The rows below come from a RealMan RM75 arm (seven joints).
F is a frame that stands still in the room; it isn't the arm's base.
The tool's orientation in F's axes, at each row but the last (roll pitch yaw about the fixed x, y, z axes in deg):
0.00, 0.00, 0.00
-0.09, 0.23, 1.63
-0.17, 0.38, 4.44
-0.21, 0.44, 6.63
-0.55, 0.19, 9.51
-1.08, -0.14, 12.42
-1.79, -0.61, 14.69
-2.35, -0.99, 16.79
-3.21, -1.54, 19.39
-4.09, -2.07, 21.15
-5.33, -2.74, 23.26
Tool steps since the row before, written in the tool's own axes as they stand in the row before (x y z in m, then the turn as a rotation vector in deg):
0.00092, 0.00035, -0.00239, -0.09, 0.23, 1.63
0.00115, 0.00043, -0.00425, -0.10, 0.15, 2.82
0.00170, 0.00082, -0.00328, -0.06, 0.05, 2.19
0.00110, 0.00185, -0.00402, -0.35, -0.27, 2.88
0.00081, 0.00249, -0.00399, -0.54, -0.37, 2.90
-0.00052, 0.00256, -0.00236, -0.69, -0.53, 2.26
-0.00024, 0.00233, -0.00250, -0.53, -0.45, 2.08
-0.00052, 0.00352, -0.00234, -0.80, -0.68, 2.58
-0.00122, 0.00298, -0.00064, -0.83, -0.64, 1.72
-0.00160, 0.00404, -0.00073, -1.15, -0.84, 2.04
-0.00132, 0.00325, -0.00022, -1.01, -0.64, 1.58
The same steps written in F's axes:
0.00092, 0.00035, -0.00239, -0.09, 0.23, 1.63
0.00112, 0.00046, -0.00426, -0.09, 0.15, 2.82
0.00161, 0.00094, -0.00329, -0.05, 0.05, 2.19
0.00085, 0.00195, -0.00404, -0.30, -0.30, 2.88
0.00038, 0.00255, -0.00402, -0.47, -0.43, 2.91
-0.00104, 0.00235, -0.00241, -0.57, -0.63, 2.27
-0.00078, 0.00212, -0.00257, -0.44, -0.51, 2.09
-0.00144, 0.00314, -0.00249, -0.64, -0.79, 2.59
-0.00211, 0.00238, -0.00084, -0.65, -0.80, 1.73
-0.00289, 0.00315, -0.00107, -0.89, -1.09, 2.05
-0.00246, 0.00244, -0.00058, -0.80, -0.88, 1.58

